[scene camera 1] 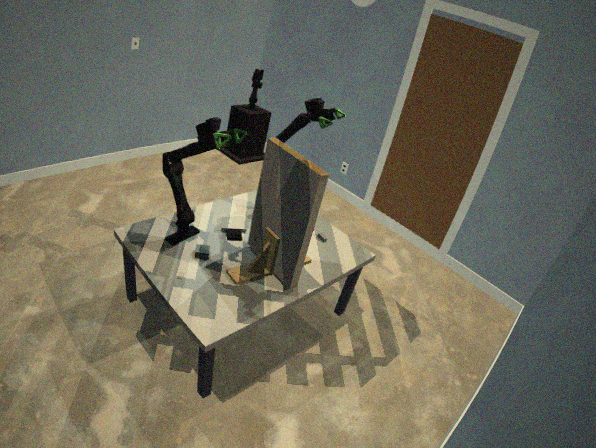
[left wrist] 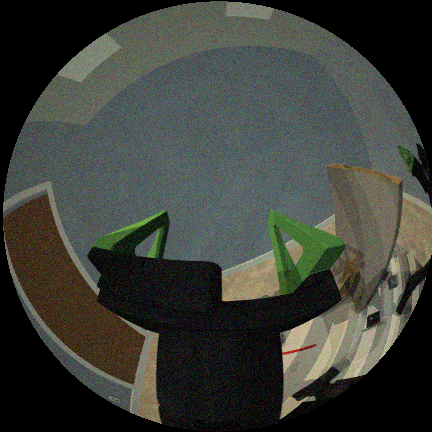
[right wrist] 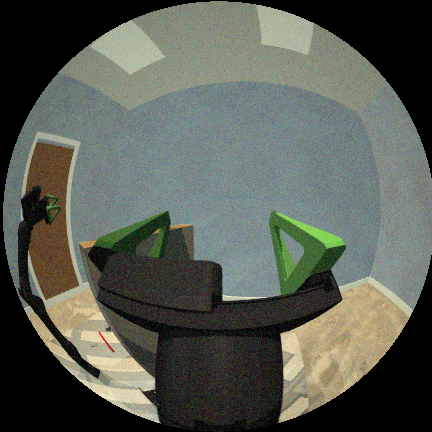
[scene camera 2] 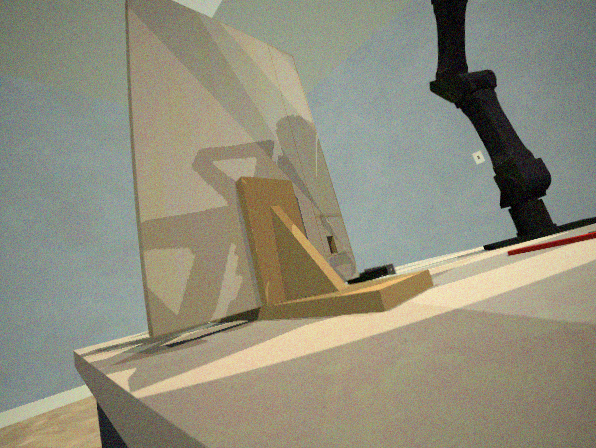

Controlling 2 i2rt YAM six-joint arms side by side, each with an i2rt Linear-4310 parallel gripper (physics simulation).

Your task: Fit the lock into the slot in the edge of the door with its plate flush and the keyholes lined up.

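Places are measured from the left arm's base along level axes (x ahead, y right, z down), in centimetres.
Pixels of known places: left gripper, fingertip midpoint: (scene camera 1: 338,119) (left wrist: 218,215) (right wrist: 58,202); right gripper, fingertip midpoint: (scene camera 1: 238,134) (right wrist: 219,216); left arm's base, link origin: (scene camera 2: 538,236); right arm's base, link origin: (scene camera 1: 182,235).
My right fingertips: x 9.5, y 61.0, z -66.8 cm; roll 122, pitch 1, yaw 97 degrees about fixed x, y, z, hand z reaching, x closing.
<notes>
For each thing: its middle in the pictures, then the offset to it from my right fingertips. "pt": a spot on its surface instead.
- small opening, surface spot: (scene camera 2: 331,244) pt dx +8.5, dy -21.7, dz +57.2 cm
- black block with a thin flat plate, body centre: (scene camera 2: 366,275) (scene camera 1: 234,234) dx -7.7, dy -23.4, dz +65.7 cm
- dark block, body centre: (scene camera 1: 202,251) dx -10.1, dy +1.7, dz +65.0 cm
- small dark piece, body centre: (scene camera 1: 322,237) dx +30.3, dy -58.5, dz +65.7 cm
- red strip, body centre: (scene camera 2: 591,235) (left wrist: 296,350) (right wrist: 105,340) dx +18.0, dy -56.1, dz +66.5 cm
The door (scene camera 1: 295,200) (scene camera 2: 180,125) (left wrist: 367,225) (right wrist: 186,245) is a tall pale-grey panel standing upright on the table. A small opening (scene camera 2: 331,244) shows low in the door in scene camera 2. A black block with a thin flat plate (scene camera 1: 234,234) (left wrist: 372,319), which looks like the lock, lies on the table apart from the door; I cannot make out its keyhole. My left gripper (scene camera 1: 333,118) (left wrist: 218,215) (right wrist: 58,202) is open and empty, high above the table to the right of the door in scene camera 1. My right gripper (scene camera 1: 231,138) (right wrist: 219,216) is open and empty, high up to the door's left.
Wooden brackets (scene camera 1: 270,255) (scene camera 2: 265,235) stand against the door's foot. Another dark block (scene camera 1: 202,251) (left wrist: 393,280) lies near the right arm's base. A small dark piece (scene camera 1: 321,237) lies right of the door. A red strip (scene camera 2: 550,243) (left wrist: 299,349) (right wrist: 106,341) lies on the table.
</notes>
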